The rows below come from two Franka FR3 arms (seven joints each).
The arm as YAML. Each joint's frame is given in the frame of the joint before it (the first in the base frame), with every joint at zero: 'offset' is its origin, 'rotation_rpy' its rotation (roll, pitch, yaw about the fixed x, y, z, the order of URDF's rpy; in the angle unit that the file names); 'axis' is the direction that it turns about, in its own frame. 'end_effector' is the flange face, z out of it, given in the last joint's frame.
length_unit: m
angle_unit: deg
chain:
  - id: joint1
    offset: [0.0, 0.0, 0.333]
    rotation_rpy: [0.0, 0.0, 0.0]
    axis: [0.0, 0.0, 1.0]
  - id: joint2
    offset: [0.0, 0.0, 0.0]
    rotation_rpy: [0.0, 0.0, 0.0]
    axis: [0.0, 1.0, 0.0]
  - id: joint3
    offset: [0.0, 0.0, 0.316]
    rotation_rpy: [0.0, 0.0, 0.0]
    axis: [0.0, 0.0, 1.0]
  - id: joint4
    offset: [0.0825, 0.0, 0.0]
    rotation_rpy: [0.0, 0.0, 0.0]
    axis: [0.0, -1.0, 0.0]
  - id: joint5
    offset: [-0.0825, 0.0, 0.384]
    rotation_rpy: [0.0, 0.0, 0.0]
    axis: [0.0, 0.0, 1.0]
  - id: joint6
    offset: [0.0, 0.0, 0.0]
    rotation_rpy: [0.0, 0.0, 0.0]
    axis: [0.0, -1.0, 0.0]
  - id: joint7
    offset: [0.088, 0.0, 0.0]
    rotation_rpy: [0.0, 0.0, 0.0]
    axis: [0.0, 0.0, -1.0]
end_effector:
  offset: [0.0, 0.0, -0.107]
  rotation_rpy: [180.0, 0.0, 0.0]
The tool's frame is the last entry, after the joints.
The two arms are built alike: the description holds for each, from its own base.
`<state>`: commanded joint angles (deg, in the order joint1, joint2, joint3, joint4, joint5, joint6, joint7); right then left.
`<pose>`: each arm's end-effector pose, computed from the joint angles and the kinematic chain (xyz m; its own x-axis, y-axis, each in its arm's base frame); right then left.
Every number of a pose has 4 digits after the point.
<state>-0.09 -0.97 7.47 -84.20 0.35 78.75 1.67 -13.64 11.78 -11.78 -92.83 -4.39 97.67 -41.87</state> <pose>0.5236 0.0693 0.6639 0.9919 0.1001 -0.0783 0.1003 -0.9950 -0.0016 0.5532 -0.2606 0.4946 0.9415 0.2942 -0.1646 0.2995 -0.9541 0.0078</pose>
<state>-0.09 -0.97 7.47 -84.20 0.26 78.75 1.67 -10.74 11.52 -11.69 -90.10 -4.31 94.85 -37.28</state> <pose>0.5236 0.0691 0.6639 0.9919 0.0998 -0.0783 0.1001 -0.9950 0.0000 0.5655 -0.2308 0.5159 0.9514 0.2631 -0.1599 0.2698 -0.9627 0.0215</pose>
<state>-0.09 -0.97 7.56 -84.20 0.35 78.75 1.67 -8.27 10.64 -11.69 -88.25 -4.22 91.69 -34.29</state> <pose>0.5235 0.0701 0.6639 0.9917 0.1017 -0.0783 0.1018 -0.9948 -0.0016 0.5691 -0.2046 0.5360 0.9545 0.2499 -0.1625 0.2568 -0.9662 0.0223</pose>
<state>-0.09 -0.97 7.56 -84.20 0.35 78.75 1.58 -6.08 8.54 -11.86 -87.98 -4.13 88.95 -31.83</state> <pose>0.5235 0.0701 0.6639 0.9916 0.1032 -0.0783 0.1034 -0.9946 -0.0017 0.5632 -0.1820 0.5562 0.9573 0.2388 -0.1629 0.2450 -0.9693 0.0189</pose>
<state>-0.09 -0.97 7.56 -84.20 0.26 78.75 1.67 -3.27 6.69 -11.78 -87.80 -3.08 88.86 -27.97</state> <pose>0.5235 0.0699 0.6639 0.9918 0.1013 -0.0783 0.1017 -0.9948 0.0000 0.5647 -0.1511 0.5760 0.9675 0.2222 -0.1207 0.2266 -0.9737 0.0234</pose>
